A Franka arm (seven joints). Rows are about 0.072 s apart.
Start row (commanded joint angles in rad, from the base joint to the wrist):
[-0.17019 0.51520 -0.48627 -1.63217 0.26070 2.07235 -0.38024]
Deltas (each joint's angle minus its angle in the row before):
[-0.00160 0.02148 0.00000 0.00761 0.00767 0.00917 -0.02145]
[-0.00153 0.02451 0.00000 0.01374 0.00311 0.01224 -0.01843]
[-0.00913 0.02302 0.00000 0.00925 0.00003 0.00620 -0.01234]
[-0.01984 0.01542 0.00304 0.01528 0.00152 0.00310 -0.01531]
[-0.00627 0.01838 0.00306 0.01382 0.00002 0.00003 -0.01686]
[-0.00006 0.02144 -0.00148 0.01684 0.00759 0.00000 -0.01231]
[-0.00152 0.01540 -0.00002 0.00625 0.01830 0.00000 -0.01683]
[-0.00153 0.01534 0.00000 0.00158 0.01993 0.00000 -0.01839]
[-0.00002 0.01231 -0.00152 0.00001 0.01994 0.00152 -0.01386]
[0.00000 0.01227 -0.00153 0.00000 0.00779 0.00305 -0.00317]
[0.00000 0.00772 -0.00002 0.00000 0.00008 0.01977 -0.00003]
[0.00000 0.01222 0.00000 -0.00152 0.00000 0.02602 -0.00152]
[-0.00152 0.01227 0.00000 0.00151 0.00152 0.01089 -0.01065]
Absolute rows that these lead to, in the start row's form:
[-0.17179 0.53668 -0.48627 -1.62456 0.26837 2.08152 -0.40169]
[-0.17332 0.56119 -0.48627 -1.61082 0.27148 2.09376 -0.42012]
[-0.18245 0.58421 -0.48627 -1.60157 0.27151 2.09996 -0.43246]
[-0.20229 0.59963 -0.48323 -1.58629 0.27303 2.10306 -0.44777]
[-0.20856 0.61801 -0.48017 -1.57247 0.27305 2.10309 -0.46463]
[-0.20862 0.63945 -0.48165 -1.55563 0.28064 2.10309 -0.47694]
[-0.21014 0.65485 -0.48167 -1.54938 0.29894 2.10309 -0.49377]
[-0.21167 0.67019 -0.48167 -1.54780 0.31887 2.10309 -0.51216]
[-0.21169 0.68250 -0.48319 -1.54779 0.33881 2.10461 -0.52602]
[-0.21169 0.69477 -0.48472 -1.54779 0.34660 2.10766 -0.52919]
[-0.21169 0.70249 -0.48474 -1.54779 0.34668 2.12743 -0.52922]
[-0.21169 0.71471 -0.48474 -1.54931 0.34668 2.15345 -0.53074]
[-0.21321 0.72698 -0.48474 -1.54780 0.34820 2.16434 -0.54139]

